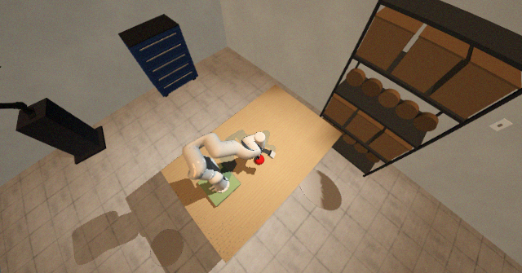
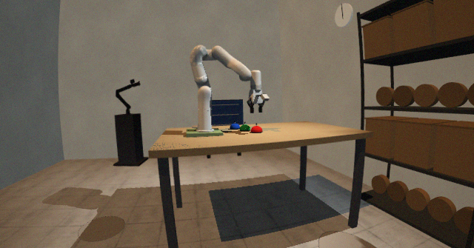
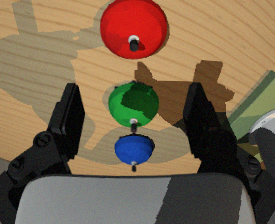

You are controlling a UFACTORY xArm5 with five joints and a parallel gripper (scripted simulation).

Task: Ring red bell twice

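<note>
Right now the red bell is 11 cm below my hand. From my hand the other things lie so: blue bell: 22 cm to the left, 14 cm behind, 11 cm below; then green bell: 11 cm to the left, 11 cm below, 7 cm behind.
</note>
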